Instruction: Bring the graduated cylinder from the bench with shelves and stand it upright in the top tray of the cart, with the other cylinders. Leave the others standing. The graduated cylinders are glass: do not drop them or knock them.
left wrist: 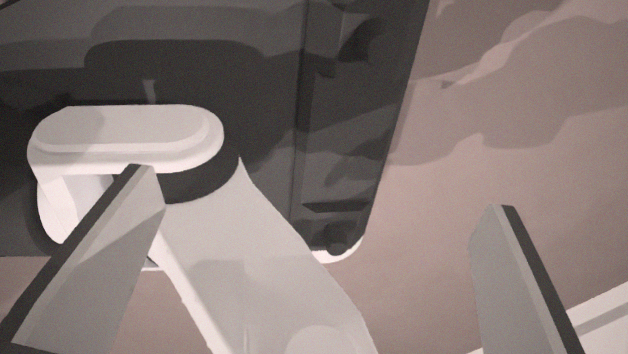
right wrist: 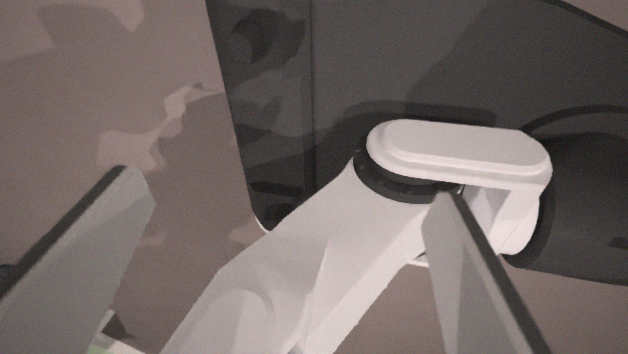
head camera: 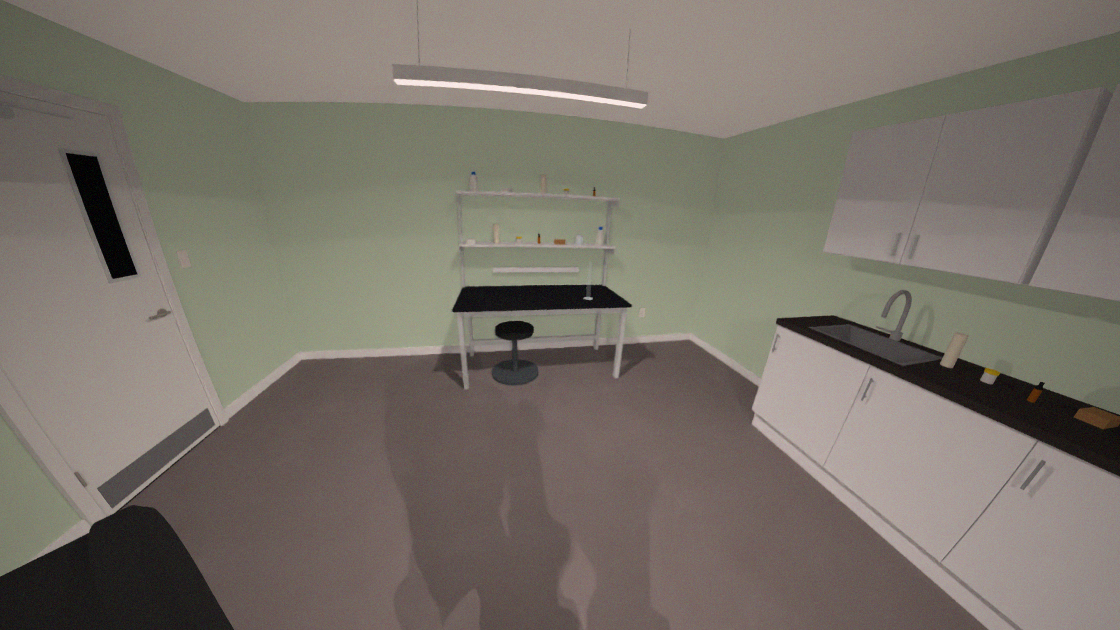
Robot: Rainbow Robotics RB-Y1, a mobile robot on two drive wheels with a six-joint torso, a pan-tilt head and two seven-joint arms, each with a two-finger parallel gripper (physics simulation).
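Frame: origin at the robot's base, x left, y ahead, z down, level; metres.
Where they show: left gripper, between the fingertips: (left wrist: 317,206); right gripper, between the fingertips: (right wrist: 290,197).
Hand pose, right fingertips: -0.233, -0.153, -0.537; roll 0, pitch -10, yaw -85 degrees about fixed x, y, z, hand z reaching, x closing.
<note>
After its pixels a point has its place, as x, y, z.
The graduated cylinder (head camera: 588,285) {1.025, 2.264, -0.892}, clear and thin, stands upright near the right end of the black top of the bench with shelves (head camera: 524,298), far across the room in the head camera. The cart and its other cylinders do not show in these views. My left gripper (left wrist: 317,206) {0.243, -0.122, -0.541} is open and empty in the left wrist view, over the floor and the robot's own base. My right gripper (right wrist: 290,197) {-0.233, -0.153, -0.537} is open and empty in the right wrist view, also beside the robot's base. Both are far from the bench.
A black stool (head camera: 514,332) stands at the bench's front. Bottles and small items stand on its two shelves (head camera: 540,246). A counter (head camera: 877,356) {-0.876, 1.716, -0.913} with a sink, below wall cabinets, runs along the right. A door (head camera: 86,313) {2.676, -0.349, -1.040} is at the left.
</note>
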